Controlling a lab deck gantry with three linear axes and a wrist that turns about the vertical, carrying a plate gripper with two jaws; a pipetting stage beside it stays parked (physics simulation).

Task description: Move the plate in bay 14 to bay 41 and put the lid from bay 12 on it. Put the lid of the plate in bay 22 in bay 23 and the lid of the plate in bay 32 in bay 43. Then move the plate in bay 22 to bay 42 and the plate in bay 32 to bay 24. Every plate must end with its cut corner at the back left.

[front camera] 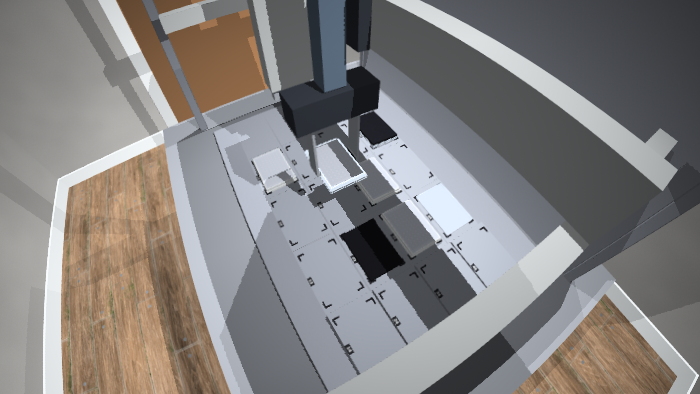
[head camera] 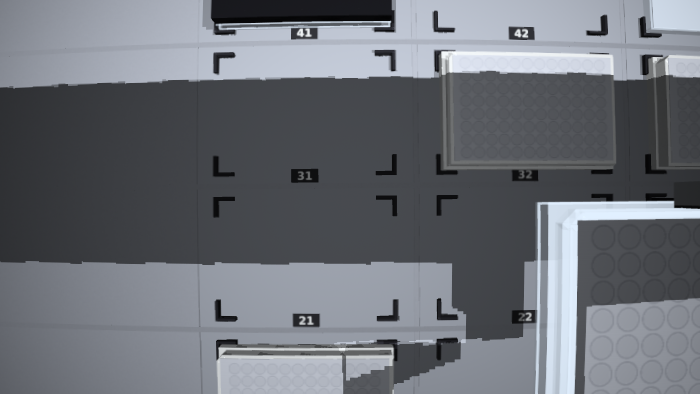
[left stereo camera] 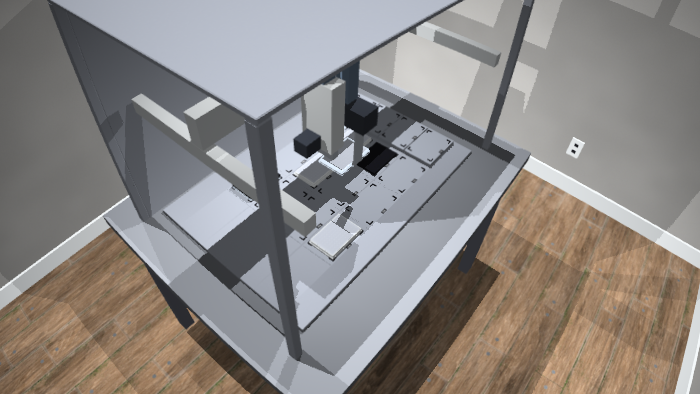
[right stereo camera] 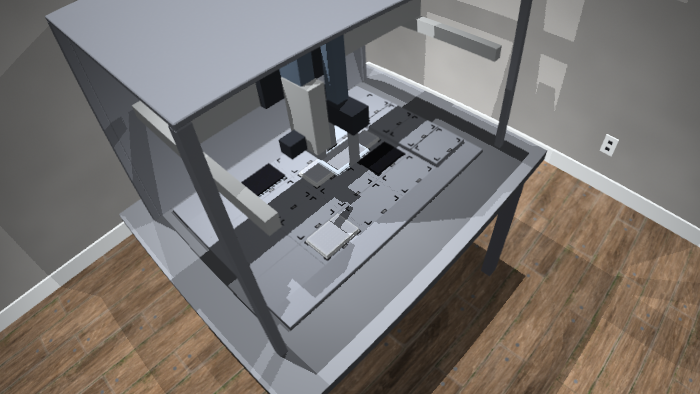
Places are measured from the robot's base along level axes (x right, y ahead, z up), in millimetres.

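Where they show: gripper, between the fingertips: [front camera: 334,162] [left stereo camera: 344,155] [right stereo camera: 343,155]; robot's base, origin of its link: [front camera: 252,162] [left stereo camera: 332,260] [right stereo camera: 327,259].
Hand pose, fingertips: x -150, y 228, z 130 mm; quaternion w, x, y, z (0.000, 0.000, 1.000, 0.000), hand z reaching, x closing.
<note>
Things, the pixels of their top centre, and the offset from my fingertips.
- white plate with open wells, centre of its top: [front camera: 334,161] [left stereo camera: 344,153] [right stereo camera: 343,153] dx +0, dy +0, dz +6 mm
- unlidded plate, centre of its top: [head camera: 534,107] [front camera: 373,177] [left stereo camera: 317,167] [right stereo camera: 322,167] dx -107, dy +0, dz -116 mm
- pale lid, centre of its top: [front camera: 444,207] [right stereo camera: 335,130] dx -214, dy +164, dz -122 mm
- pale plate, centre of its top: [front camera: 273,167] [left stereo camera: 335,234] [right stereo camera: 332,233] dx +107, dy -164, dz -116 mm
My gripper [front camera: 336,165] is shut on a white plate with open wells [front camera: 336,165] [head camera: 645,280] and holds it raised, over the area of bay 22. Its cut corner shows at the back left in the head view. A plate under a black lid [front camera: 378,129] [head camera: 302,9] [right stereo camera: 263,178] stands in bay 41. A black lid [front camera: 372,250] [left stereo camera: 378,159] [right stereo camera: 382,157] lies in bay 23. An unlidded plate [front camera: 378,181] [head camera: 530,120] [left stereo camera: 314,173] [right stereo camera: 318,173] stands in bay 32. A pale lid [front camera: 444,208] [head camera: 677,15] lies in bay 43.
Another plate [front camera: 411,228] [head camera: 684,120] stands in bay 33. A pale plate [front camera: 274,169] [head camera: 285,375] [left stereo camera: 335,239] [right stereo camera: 332,237] stands in bay 11. The parked pipetting stage [left stereo camera: 324,117] [right stereo camera: 310,117] hides part of the held plate in the stereo views.
</note>
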